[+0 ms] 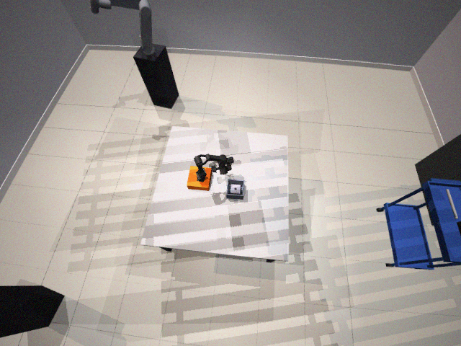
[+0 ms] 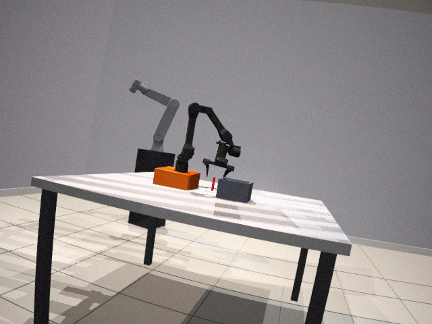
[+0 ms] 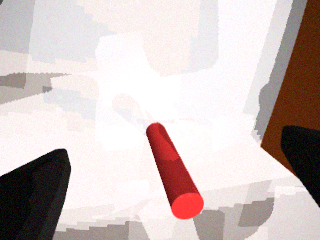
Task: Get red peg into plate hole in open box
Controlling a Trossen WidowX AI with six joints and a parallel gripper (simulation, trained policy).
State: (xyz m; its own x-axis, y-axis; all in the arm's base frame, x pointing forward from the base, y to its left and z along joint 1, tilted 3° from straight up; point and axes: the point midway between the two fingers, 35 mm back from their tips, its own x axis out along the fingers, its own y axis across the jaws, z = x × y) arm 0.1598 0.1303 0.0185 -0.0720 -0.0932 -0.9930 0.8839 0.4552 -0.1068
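The red peg is 1 cm behind my gripper tip, 2 cm to the left of it and 3 cm below it. From my gripper tip the other things lie so: grey box 19 cm ahead, 12 cm to the right, 5 cm below.
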